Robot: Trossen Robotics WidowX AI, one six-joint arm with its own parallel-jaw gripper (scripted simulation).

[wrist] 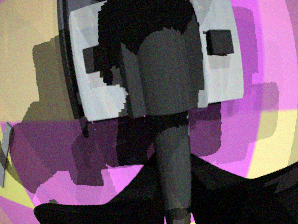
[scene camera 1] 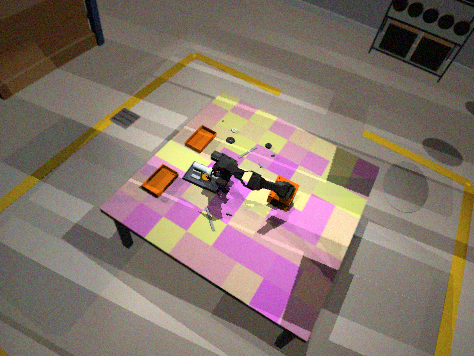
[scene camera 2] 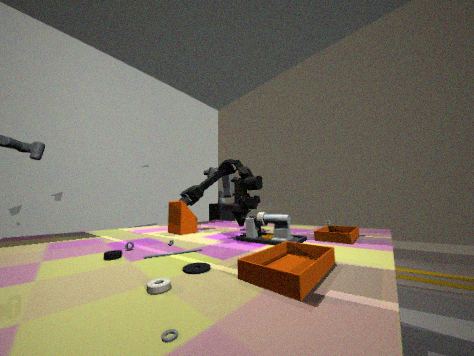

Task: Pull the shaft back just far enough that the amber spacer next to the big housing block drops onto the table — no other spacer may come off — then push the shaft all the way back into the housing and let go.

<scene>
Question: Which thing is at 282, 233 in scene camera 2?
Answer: A light grey housing block.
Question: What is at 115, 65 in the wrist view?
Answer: A light grey housing block.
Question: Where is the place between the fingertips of my gripper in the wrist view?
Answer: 168, 155
</scene>
